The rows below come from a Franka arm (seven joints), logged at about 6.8 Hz.
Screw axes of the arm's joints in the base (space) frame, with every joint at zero. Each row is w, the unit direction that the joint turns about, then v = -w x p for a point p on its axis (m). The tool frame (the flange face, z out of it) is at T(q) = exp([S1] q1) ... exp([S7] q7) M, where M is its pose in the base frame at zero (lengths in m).
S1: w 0 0 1 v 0 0 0
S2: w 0 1 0 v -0.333 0 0
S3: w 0 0 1 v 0 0 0
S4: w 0 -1 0 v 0.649 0 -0.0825
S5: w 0 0 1 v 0 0 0
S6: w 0 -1 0 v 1.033 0 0
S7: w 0 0 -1 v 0 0.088 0
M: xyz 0.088 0 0.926 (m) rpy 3.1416 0 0 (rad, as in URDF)
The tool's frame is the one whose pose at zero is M.
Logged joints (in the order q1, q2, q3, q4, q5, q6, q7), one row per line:
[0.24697 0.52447 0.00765 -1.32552 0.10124 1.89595 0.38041]
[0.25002 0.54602 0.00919 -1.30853 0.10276 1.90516 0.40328]
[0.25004 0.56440 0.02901 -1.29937 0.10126 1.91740 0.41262]
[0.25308 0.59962 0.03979 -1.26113 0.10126 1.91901 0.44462]
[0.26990 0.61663 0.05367 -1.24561 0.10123 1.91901 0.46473]
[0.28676 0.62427 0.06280 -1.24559 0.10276 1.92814 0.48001]
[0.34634 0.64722 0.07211 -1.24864 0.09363 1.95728 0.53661]
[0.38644 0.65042 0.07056 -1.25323 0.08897 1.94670 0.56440]
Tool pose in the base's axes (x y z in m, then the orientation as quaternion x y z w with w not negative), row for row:
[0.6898 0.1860 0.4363 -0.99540 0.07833 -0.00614 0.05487]
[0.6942 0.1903 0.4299 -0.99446 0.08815 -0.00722 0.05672]
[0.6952 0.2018 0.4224 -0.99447 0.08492 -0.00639 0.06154]
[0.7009 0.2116 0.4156 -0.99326 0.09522 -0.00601 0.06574]
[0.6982 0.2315 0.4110 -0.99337 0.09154 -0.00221 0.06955]
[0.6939 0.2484 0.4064 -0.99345 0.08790 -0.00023 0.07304]
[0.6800 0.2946 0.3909 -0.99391 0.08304 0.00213 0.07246]
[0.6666 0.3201 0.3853 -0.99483 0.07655 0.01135 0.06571]
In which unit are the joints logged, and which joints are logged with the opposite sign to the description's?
The joints are logged in radians. Opposite sign: none.
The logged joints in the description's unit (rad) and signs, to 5 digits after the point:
[0.24697 0.52447 0.00765 -1.32552 0.10124 1.89595 0.38041]
[0.25002 0.54602 0.00919 -1.30853 0.10276 1.90516 0.40328]
[0.25004 0.56440 0.02901 -1.29937 0.10126 1.91740 0.41262]
[0.25308 0.59962 0.03979 -1.26113 0.10126 1.91901 0.44462]
[0.26990 0.61663 0.05367 -1.24561 0.10123 1.91901 0.46473]
[0.28676 0.62427 0.06280 -1.24559 0.10276 1.92814 0.48001]
[0.34634 0.64722 0.07211 -1.24864 0.09363 1.95728 0.53661]
[0.38644 0.65042 0.07056 -1.25323 0.08897 1.94670 0.56440]

